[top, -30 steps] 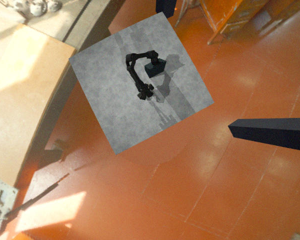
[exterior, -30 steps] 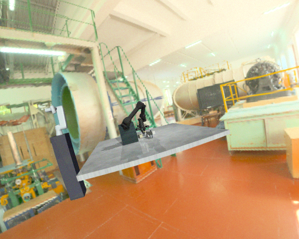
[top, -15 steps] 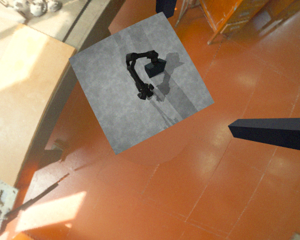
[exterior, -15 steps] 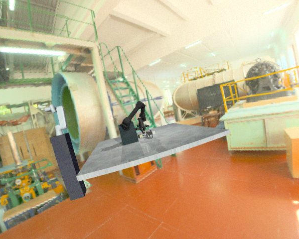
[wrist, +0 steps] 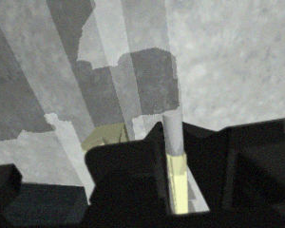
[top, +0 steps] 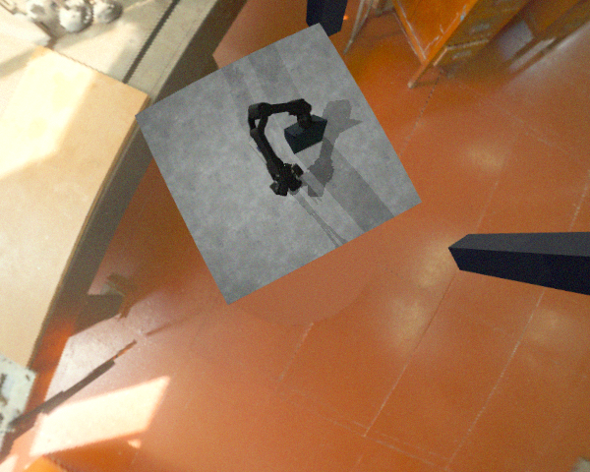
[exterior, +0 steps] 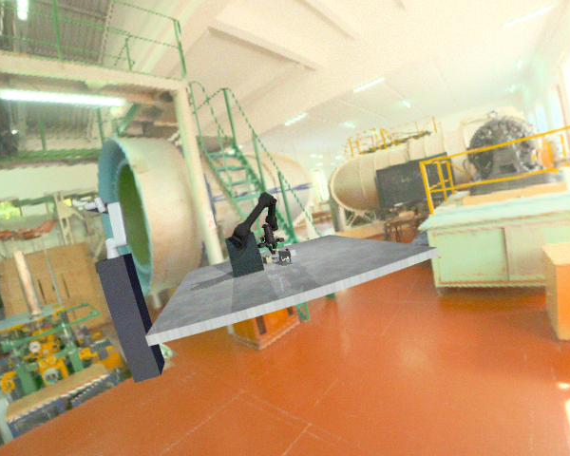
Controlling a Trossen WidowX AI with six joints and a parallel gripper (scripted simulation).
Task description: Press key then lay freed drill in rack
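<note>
Right now the drill is 10 mm ahead of my gripper tip, 40 mm to the right of it and 40 mm above it. From my gripper tip the other things lie so: small fixture: 40 mm ahead, 200 mm to the right, 10 mm above.
</note>
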